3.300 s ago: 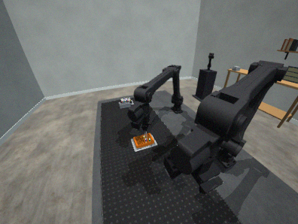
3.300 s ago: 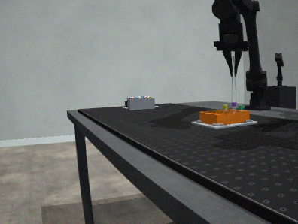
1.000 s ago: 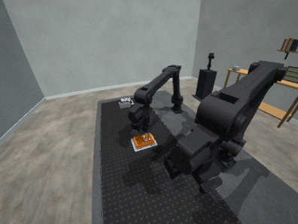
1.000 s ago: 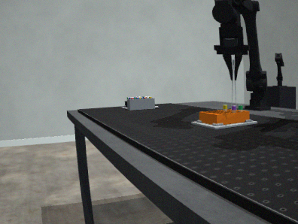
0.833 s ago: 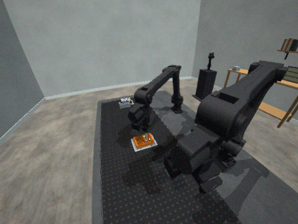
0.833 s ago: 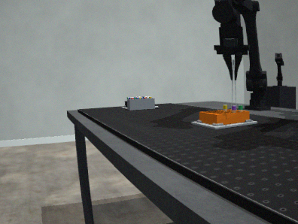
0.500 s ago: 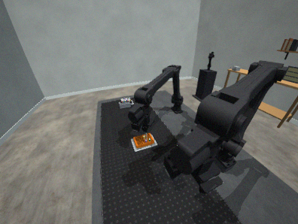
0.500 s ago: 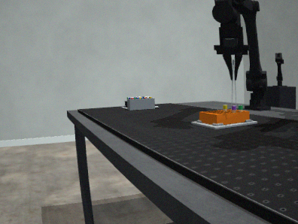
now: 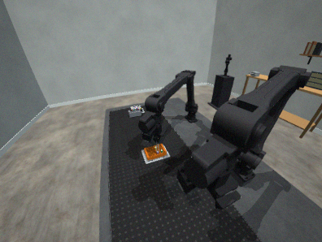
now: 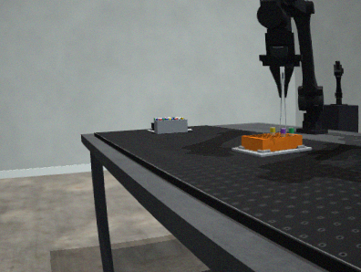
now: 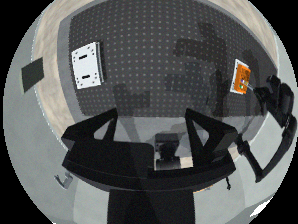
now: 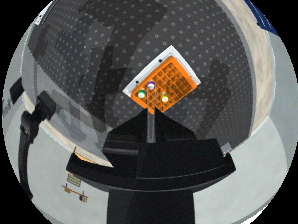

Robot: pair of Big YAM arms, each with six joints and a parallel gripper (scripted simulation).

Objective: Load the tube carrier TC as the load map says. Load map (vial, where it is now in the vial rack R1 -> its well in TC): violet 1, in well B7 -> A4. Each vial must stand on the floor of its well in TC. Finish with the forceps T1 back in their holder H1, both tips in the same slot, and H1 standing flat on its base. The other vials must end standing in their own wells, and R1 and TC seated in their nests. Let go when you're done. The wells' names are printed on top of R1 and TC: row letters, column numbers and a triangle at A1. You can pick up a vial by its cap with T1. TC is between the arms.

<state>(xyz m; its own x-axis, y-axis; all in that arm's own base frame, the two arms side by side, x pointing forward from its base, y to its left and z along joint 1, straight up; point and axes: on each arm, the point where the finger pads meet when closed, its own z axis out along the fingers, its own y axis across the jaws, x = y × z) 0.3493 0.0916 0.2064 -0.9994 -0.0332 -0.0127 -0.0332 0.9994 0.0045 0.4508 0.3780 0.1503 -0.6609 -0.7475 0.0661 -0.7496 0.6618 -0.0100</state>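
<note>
Now: the orange tube carrier 12 cm below my right hand, 3 cm to the right of it and 1 cm ahead of it.
</note>
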